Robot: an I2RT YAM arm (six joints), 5 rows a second.
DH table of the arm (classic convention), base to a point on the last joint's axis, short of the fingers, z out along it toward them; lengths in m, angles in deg. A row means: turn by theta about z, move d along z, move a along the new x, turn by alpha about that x. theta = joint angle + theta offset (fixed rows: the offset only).
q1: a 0.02, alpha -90, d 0.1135, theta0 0
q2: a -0.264, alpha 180, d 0, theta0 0
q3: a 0.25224, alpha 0, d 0, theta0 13.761
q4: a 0.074, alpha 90, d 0, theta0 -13.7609
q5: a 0, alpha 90, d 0, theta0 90
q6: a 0, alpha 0, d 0.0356, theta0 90
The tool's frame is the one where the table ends.
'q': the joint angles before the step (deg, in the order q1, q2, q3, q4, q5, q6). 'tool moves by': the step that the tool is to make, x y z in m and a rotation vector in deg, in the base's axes. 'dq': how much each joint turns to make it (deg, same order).
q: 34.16, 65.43, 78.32, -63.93, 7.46, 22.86
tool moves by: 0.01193, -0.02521, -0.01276, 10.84, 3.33, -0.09
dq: -10.49, -2.47, -5.16, 5.03, -15.18, -0.76
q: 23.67, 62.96, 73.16, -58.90, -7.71, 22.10
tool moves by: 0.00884, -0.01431, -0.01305, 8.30, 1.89, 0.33
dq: -6.48, -0.98, -4.34, 4.63, -10.82, 0.60
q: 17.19, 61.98, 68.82, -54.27, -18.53, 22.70
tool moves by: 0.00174, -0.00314, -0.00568, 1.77, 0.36, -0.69
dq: -1.26, -0.46, -1.79, 1.77, -1.71, 0.85
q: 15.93, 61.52, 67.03, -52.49, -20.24, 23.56
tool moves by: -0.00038, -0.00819, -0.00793, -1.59, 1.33, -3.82
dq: -1.83, -0.64, -1.68, -0.43, 2.22, 0.71
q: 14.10, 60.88, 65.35, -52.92, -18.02, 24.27
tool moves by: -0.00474, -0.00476, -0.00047, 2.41, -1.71, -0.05
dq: -1.41, -2.14, -1.86, 2.06, -2.35, 0.34
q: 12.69, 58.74, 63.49, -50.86, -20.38, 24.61
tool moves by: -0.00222, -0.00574, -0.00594, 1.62, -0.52, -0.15
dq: -1.91, -1.44, -2.34, 1.65, -2.29, -0.24
